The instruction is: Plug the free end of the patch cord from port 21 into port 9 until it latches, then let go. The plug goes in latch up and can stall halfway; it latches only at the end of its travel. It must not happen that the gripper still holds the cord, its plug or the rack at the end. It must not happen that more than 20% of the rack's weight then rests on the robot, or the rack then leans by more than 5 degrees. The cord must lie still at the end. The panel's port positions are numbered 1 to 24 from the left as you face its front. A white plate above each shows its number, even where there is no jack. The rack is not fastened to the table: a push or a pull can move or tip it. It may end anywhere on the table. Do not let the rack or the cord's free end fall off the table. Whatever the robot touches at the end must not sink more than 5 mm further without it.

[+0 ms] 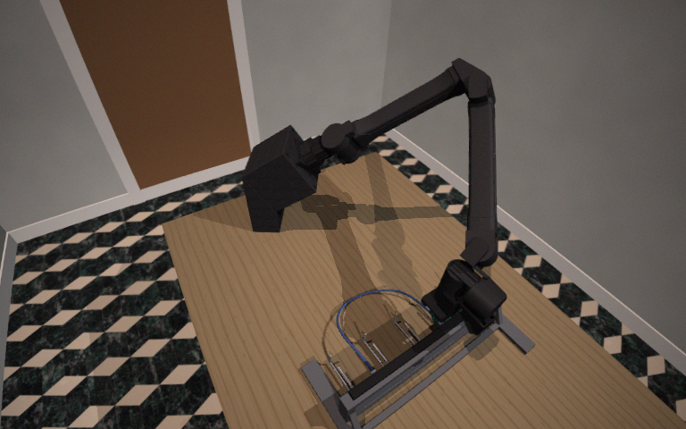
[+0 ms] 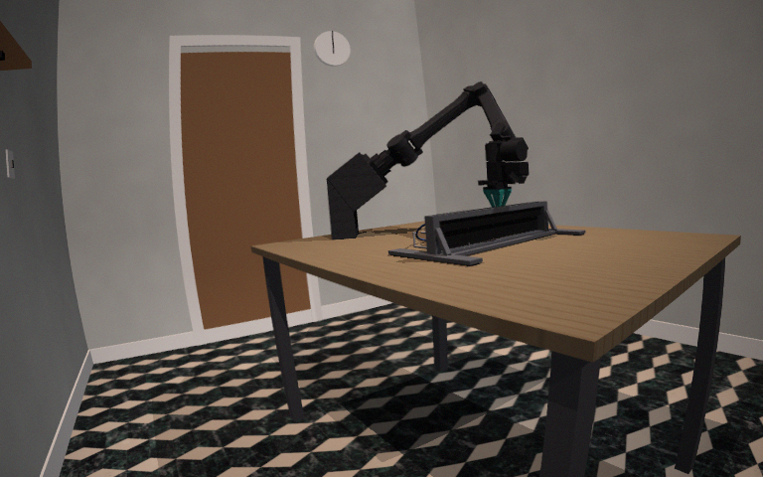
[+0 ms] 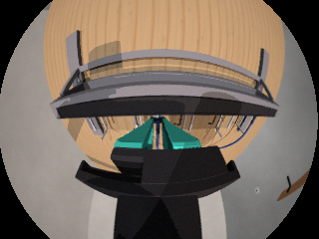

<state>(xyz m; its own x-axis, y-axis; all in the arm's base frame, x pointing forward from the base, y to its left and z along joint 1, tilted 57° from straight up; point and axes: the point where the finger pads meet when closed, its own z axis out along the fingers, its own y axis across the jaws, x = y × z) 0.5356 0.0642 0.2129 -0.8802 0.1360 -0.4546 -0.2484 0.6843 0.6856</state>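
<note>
The plug is 20 mm ahead of my hand and 10 mm to the left of it.
</note>
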